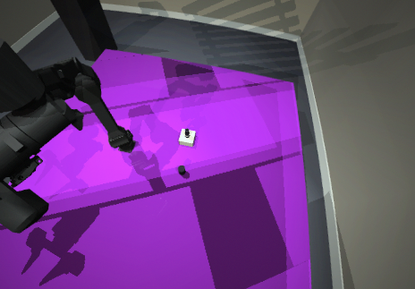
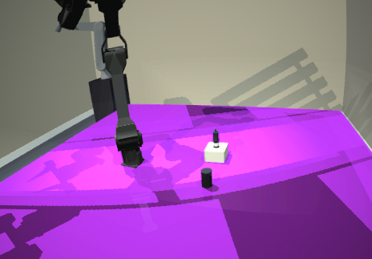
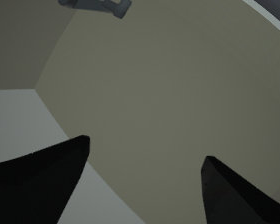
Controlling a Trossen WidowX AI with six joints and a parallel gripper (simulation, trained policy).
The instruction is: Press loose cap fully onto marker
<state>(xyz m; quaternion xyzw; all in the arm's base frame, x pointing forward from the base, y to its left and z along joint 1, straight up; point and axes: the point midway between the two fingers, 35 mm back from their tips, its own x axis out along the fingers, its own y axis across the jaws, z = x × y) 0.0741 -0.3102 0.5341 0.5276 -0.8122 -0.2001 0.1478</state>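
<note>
Now: gripper tip 22 cm short of the black cap, 28 cm to the right of it and 51 cm above it. From my gripper tip the other things lie so: white holder block (21 cm ahead, 43 cm to the left, 52 cm below).
</note>
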